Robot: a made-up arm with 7 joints.
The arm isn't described. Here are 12 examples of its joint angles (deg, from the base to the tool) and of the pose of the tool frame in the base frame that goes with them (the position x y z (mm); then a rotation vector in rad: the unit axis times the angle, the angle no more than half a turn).
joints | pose
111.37 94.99 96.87 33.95 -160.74 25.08 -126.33 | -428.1 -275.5 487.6 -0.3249 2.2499 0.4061
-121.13 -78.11 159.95 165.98 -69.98 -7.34 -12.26 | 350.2 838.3 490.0 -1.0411 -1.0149 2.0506
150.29 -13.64 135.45 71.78 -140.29 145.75 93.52 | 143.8 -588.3 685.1 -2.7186 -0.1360 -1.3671
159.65 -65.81 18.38 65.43 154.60 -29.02 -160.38 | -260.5 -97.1 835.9 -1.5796 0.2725 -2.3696
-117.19 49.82 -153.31 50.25 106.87 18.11 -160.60 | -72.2 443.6 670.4 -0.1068 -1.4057 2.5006
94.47 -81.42 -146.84 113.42 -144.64 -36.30 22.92 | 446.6 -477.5 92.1 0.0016 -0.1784 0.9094
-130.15 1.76 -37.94 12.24 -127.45 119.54 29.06 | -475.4 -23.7 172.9 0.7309 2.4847 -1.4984
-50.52 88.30 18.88 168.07 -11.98 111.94 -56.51 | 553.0 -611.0 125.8 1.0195 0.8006 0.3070
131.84 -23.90 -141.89 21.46 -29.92 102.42 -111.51 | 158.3 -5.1 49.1 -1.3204 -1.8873 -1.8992
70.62 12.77 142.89 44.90 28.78 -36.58 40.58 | -525.8 -155.5 550.9 1.1954 2.1266 1.8775
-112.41 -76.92 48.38 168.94 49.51 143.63 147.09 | 479.4 567.3 572.4 0.4037 -1.6283 -1.4992
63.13 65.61 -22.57 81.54 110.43 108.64 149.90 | 315.7 553.2 -161.5 -0.7113 1.1246 -2.8004
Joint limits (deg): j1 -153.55..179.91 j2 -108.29..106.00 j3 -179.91..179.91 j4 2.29..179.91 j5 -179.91..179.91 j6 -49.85..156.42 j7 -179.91..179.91
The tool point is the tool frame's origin. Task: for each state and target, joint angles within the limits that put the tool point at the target. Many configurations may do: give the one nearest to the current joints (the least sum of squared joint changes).
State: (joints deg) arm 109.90 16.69 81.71 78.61 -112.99 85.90 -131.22
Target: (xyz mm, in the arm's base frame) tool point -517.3 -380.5 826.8
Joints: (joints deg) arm 123.45 10.58 112.51 82.60 -115.14 96.27 -129.45
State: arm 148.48 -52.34 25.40 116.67 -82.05 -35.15 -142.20
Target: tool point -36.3 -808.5 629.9
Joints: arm 119.08 -82.40 47.86 122.06 -81.80 -23.46 -143.00
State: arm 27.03 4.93 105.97 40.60 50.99 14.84 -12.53
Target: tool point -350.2 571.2 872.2
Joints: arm 26.44 12.23 113.38 93.91 42.44 10.20 -11.03
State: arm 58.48 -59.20 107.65 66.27 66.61 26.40 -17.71
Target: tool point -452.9 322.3 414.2
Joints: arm 77.16 -74.36 86.29 33.59 74.42 8.44 -18.76
